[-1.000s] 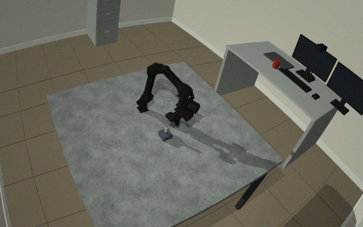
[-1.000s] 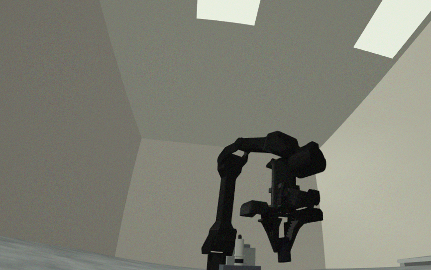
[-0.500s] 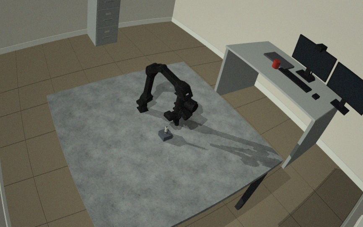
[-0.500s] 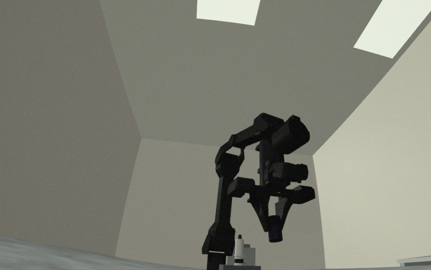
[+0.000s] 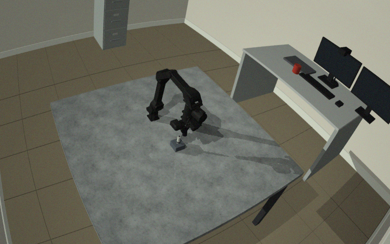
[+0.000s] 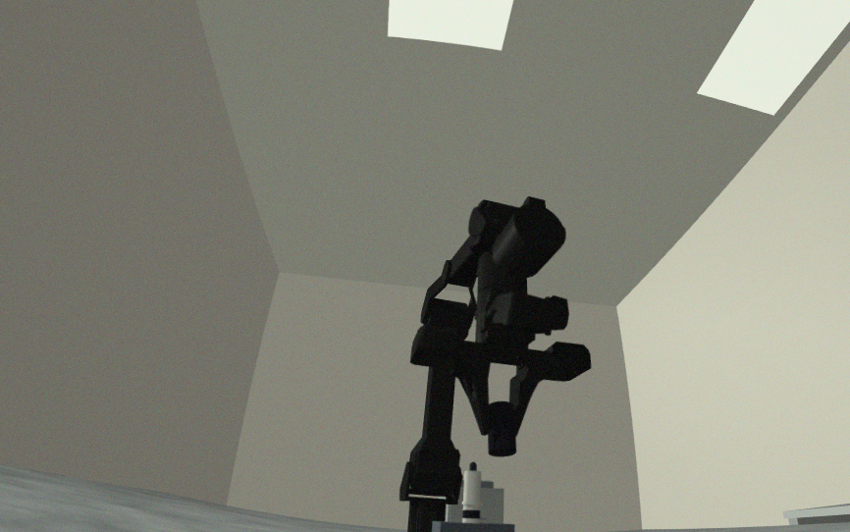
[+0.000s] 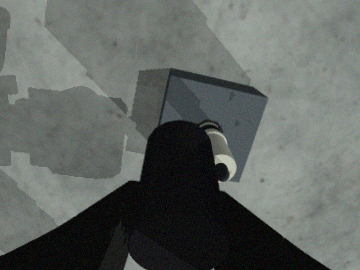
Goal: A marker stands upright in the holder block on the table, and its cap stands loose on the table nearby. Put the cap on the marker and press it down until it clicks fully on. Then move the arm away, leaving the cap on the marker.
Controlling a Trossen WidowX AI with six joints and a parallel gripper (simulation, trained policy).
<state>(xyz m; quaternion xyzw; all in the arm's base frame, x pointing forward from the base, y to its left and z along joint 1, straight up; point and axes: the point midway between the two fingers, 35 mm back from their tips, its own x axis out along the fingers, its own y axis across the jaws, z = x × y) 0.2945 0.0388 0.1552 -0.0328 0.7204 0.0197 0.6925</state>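
My gripper tip is now 5 cm above the white marker and 2 cm to the left of it. The rest, counted from my gripper tip: black cap 1 cm ahead, 1 cm above.
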